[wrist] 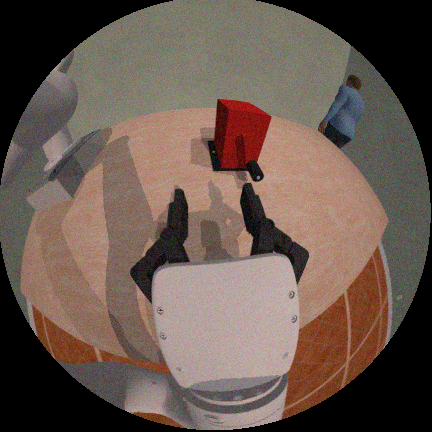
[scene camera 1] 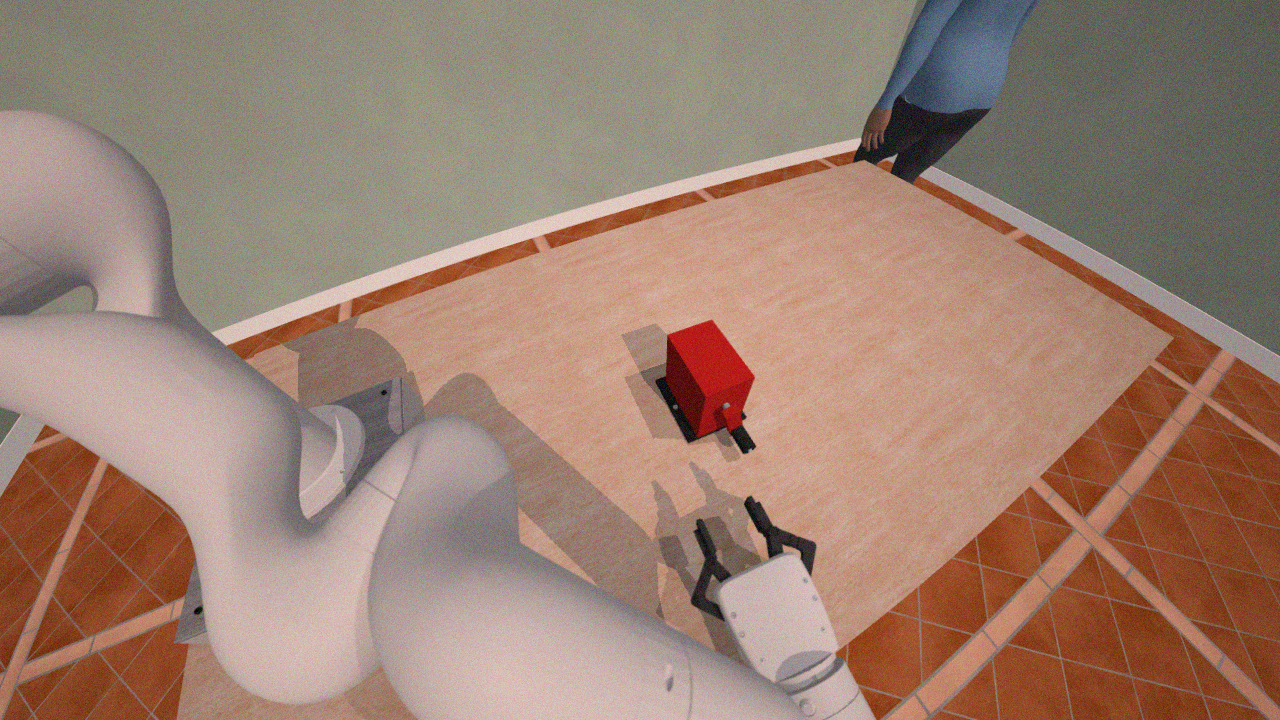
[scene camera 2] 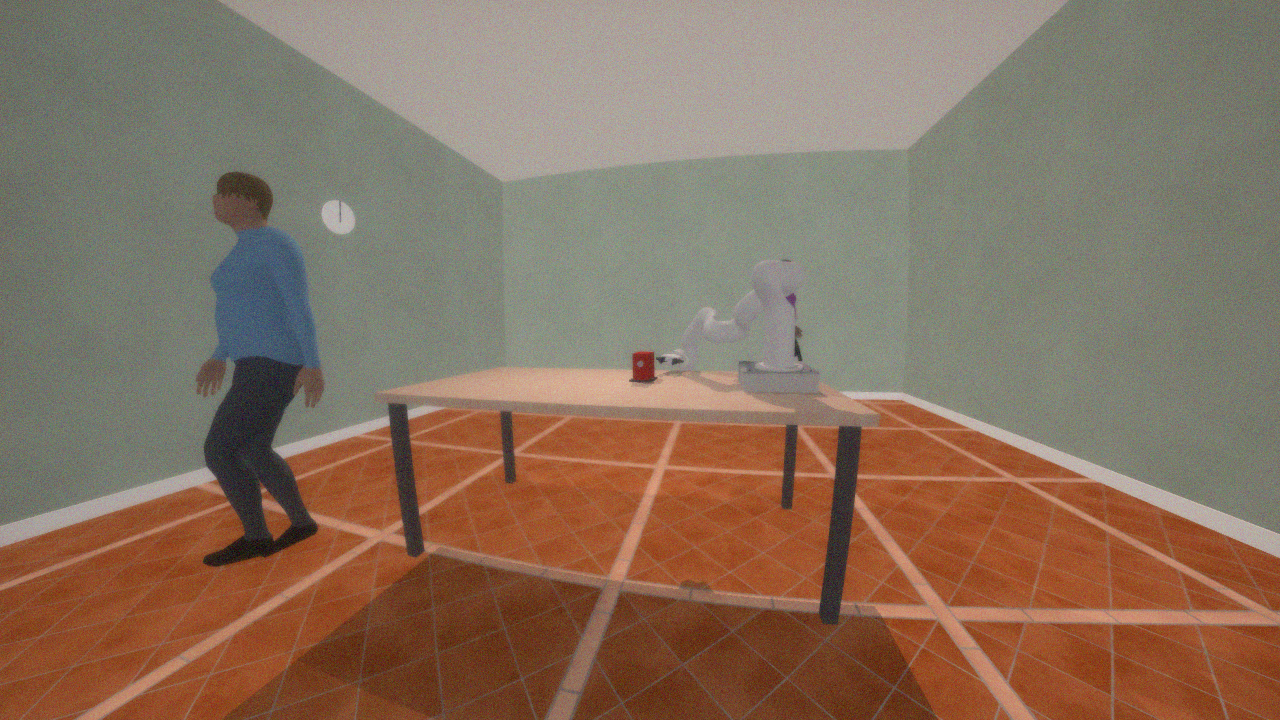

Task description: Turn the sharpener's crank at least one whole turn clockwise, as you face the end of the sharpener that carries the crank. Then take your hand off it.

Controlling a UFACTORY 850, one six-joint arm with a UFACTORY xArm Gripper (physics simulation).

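The sharpener [scene camera 1: 708,371] [scene camera 2: 642,365] [wrist: 241,132] is a red box on a black base, standing upright on the table. Its crank is on the end that faces my gripper. The crank's red arm [scene camera 1: 732,417] [wrist: 241,150] points down, and its black handle [scene camera 1: 742,438] [wrist: 255,171] sticks out toward my gripper, low and near the right side of that end in the wrist view. My gripper [scene camera 1: 728,512] [wrist: 213,193] is open and empty, apart from the crank. In the wrist view the handle lies just beyond the right fingertip. In scene camera 2 the fingers look small and blurred.
The wooden table [scene camera 1: 895,313] [scene camera 2: 537,394] [wrist: 320,200] carries the sharpener and my arm's base [scene camera 1: 384,420] [scene camera 2: 778,377]. A person in a blue top [scene camera 1: 953,62] [scene camera 2: 261,295] [wrist: 346,111] stands beyond the table. Another person, mostly hidden, shows behind my arm in scene camera 2.
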